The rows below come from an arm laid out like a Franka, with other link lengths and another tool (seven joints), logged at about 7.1 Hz.
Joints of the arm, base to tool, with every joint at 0 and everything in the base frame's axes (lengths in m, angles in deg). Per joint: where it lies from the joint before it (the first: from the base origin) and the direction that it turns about. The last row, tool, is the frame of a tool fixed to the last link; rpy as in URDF.
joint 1: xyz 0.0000 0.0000 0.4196 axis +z
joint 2: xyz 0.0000 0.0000 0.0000 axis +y
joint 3: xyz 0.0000 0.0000 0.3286 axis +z
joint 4: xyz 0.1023 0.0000 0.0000 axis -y
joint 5: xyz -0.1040 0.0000 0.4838 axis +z
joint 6: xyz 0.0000 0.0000 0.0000 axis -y
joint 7: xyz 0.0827 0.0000 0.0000 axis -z
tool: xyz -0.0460 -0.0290 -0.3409 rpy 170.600 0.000 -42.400
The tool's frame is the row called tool.
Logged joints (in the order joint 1, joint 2, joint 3, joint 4, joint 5, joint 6, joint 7), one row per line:
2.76 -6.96 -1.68 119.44 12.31 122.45 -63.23
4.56 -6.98 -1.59 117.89 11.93 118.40 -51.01
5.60 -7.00 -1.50 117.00 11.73 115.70 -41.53
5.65 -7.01 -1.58 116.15 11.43 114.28 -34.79
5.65 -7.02 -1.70 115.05 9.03 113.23 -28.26
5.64 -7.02 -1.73 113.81 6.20 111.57 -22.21
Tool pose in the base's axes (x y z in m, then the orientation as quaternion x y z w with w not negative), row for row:
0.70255 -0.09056 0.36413 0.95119 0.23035 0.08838 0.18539
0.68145 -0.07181 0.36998 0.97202 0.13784 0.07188 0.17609
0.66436 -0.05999 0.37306 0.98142 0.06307 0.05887 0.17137
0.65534 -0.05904 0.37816 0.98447 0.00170 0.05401 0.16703
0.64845 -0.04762 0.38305 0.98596 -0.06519 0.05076 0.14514
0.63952 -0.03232 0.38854 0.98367 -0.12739 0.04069 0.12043
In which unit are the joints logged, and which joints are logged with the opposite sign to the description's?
The joints are logged in degrees. Opposite sign: joint 4, joint 5.
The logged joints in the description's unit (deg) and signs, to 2 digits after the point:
2.76 -6.96 -1.68 -119.44 -12.31 122.45 -63.23
4.56 -6.98 -1.59 -117.89 -11.93 118.40 -51.01
5.60 -7.00 -1.50 -117.00 -11.73 115.70 -41.53
5.65 -7.01 -1.58 -116.15 -11.43 114.28 -34.79
5.65 -7.02 -1.70 -115.05 -9.03 113.23 -28.26
5.64 -7.02 -1.73 -113.81 -6.20 111.57 -22.21

